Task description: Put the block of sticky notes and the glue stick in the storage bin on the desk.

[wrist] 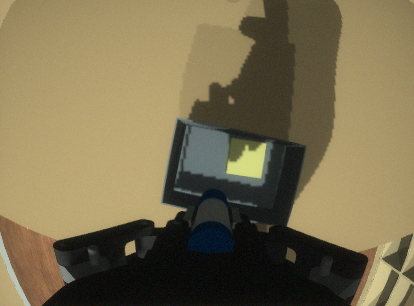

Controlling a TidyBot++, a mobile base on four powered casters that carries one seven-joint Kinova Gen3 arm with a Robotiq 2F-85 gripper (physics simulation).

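Frame: origin at the arm's base, x ahead, y left, z up, level; centimetres.
Seen in the pictures: gripper, fingertip midpoint: [212,218].
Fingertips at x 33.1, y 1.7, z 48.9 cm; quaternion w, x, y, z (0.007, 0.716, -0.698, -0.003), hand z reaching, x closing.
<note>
Pixels of each thing's top centre, then the offset from my fingertips to it. "spot": a spot on its surface instead. Level surfaces: height alone.
- glue stick at its top centre: [210,249] dx +0.5, dy +0.0, dz +5.9 cm
- storage bin at a spot on its surface: [296,182] spot: dx +1.6, dy -10.1, dz -9.2 cm
- tan desk top at its surface level: dz -16.6 cm
- pale lattice-like object at a spot on its surface: [397,265] spot: dx -64.4, dy -126.6, dz -63.5 cm
The glue stick [212,215], white with blue ends, is held between the fingers of my gripper [212,218], which is shut on it. It covers part of the near wall of the storage bin. The storage bin [296,182] is a small dark grey open box, slightly turned, in the middle of the view. The yellow block of sticky notes [247,165] lies inside it, right of the middle of its floor, partly in shadow. The glue stick appears above the bin's near edge; its exact height over the bin cannot be told.
The tan desk top [90,125] surrounds the bin. The shadow of the arm falls across it behind the bin. Reddish-brown wood flooring [30,255] shows at the lower left. A pale lattice-like object [397,265] stands at the lower right edge.
</note>
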